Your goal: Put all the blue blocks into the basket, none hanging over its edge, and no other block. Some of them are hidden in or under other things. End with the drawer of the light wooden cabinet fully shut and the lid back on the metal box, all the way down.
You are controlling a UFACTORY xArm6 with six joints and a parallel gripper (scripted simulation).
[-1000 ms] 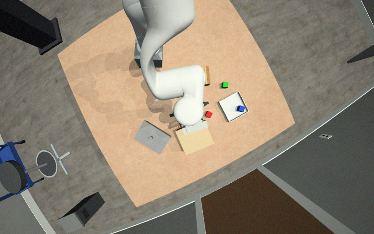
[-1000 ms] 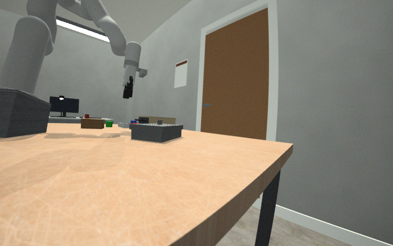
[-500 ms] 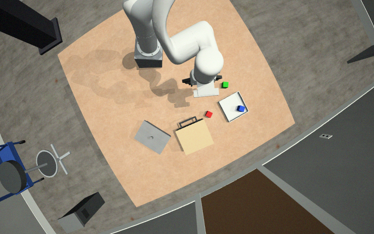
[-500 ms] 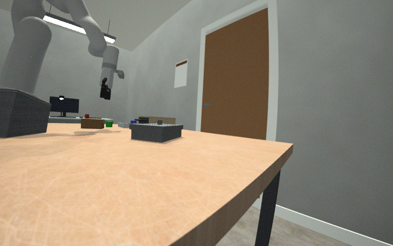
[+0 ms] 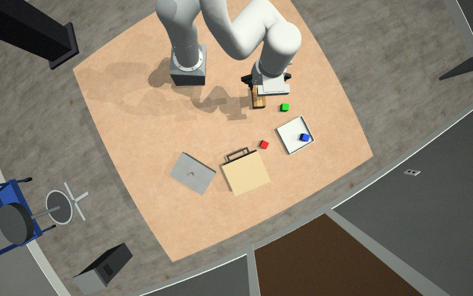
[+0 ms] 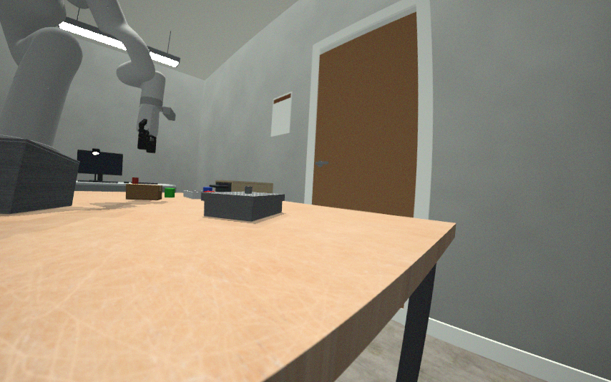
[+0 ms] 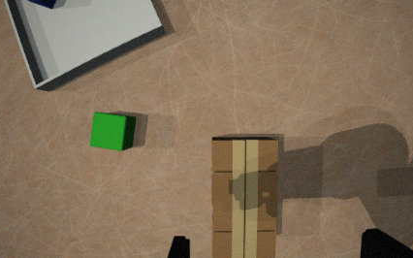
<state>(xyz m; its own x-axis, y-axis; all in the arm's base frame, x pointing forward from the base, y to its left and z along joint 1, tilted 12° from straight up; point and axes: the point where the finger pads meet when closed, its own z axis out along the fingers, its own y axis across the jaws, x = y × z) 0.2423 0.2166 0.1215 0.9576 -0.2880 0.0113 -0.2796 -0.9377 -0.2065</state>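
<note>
The small brown box is 150 mm below my hand. Round my hand: light wooden cabinet 310 mm ahead, 180 mm to the right, 150 mm below; then white basket 240 mm ahead, 110 mm to the left, 170 mm below; then red block 230 mm ahead, 50 mm to the right, 170 mm below.
</note>
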